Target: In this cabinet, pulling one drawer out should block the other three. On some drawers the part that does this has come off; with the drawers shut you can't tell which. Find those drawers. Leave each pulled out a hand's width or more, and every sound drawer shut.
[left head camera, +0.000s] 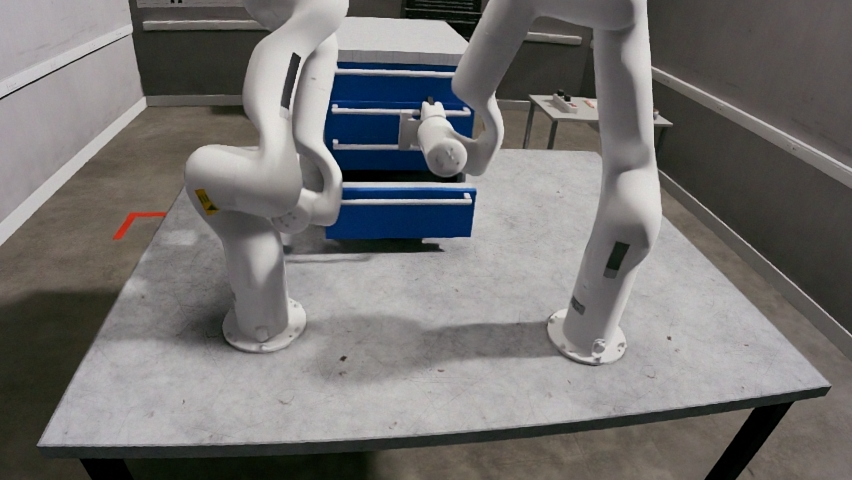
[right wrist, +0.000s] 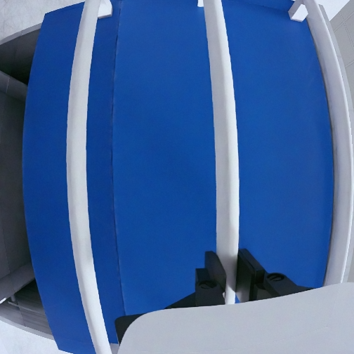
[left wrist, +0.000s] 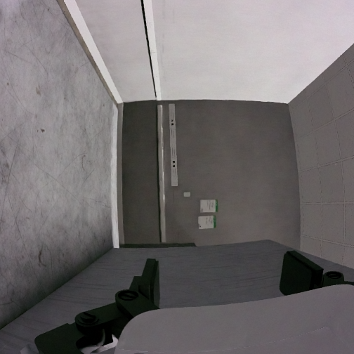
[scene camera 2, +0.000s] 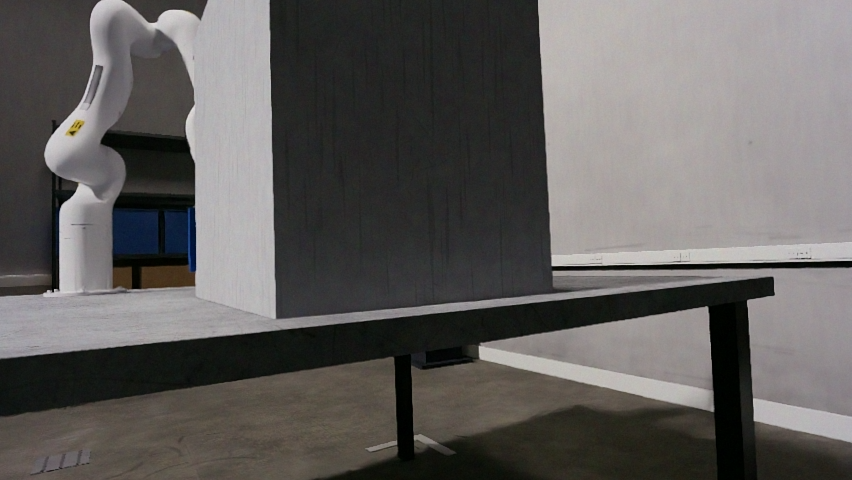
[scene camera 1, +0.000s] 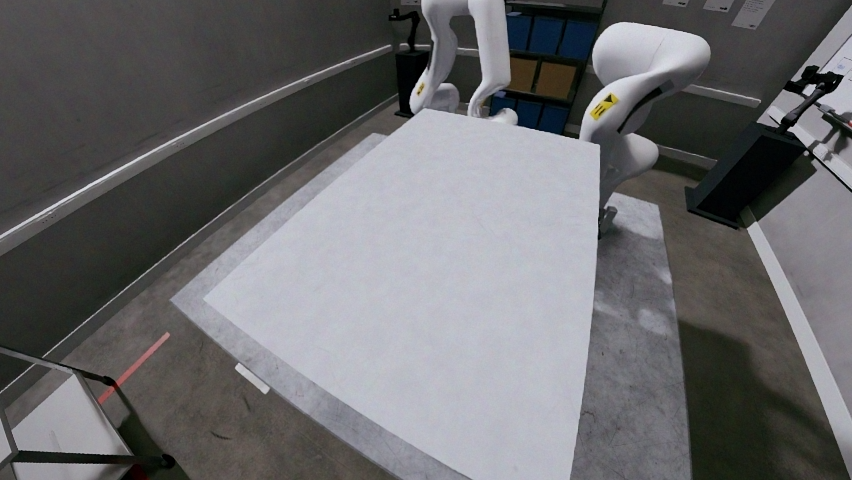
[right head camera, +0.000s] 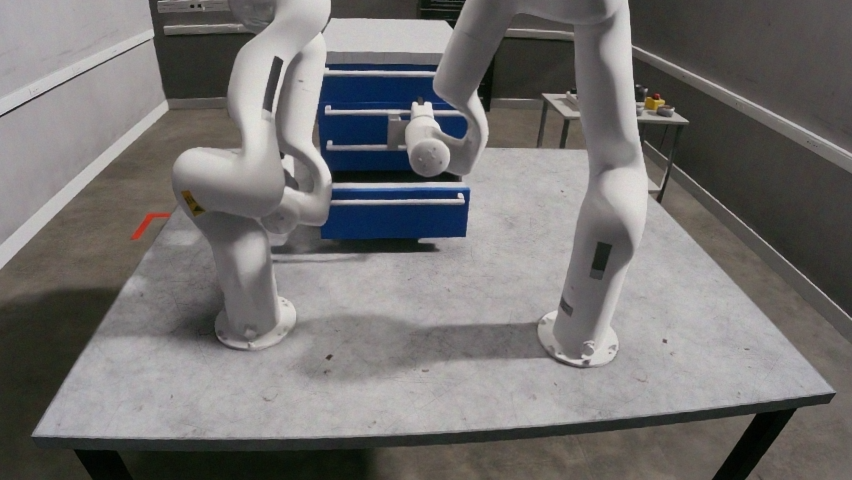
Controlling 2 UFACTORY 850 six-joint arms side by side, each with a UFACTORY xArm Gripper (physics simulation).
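Observation:
The blue bottom drawer (left head camera: 399, 221) (right head camera: 393, 221) stands well out of the white cabinet (left head camera: 399, 38) (right head camera: 387, 38) (scene camera 1: 417, 268) (scene camera 2: 411, 178). The top drawer (left head camera: 387, 88) and third drawer (left head camera: 363, 159) (right wrist: 50, 125) look shut. The second drawer (left head camera: 363, 126) (right wrist: 170, 125) looks shut or nearly so; a small gap cannot be ruled out. My right gripper (right wrist: 223, 269) is shut on the second drawer's white handle (right wrist: 227, 125), a finger on each side of the bar. My left gripper (left wrist: 223, 277) is open and empty beside the cabinet's side wall, at its left in the head views.
Both arms stand on the grey table (left head camera: 417, 381) (right head camera: 417, 387). The left arm (left head camera: 256, 178) hides the left ends of some drawers in the left head view. The pulled-out bottom drawer juts toward the arm bases, below the right wrist. A small side table (left head camera: 545, 104) stands behind at the right.

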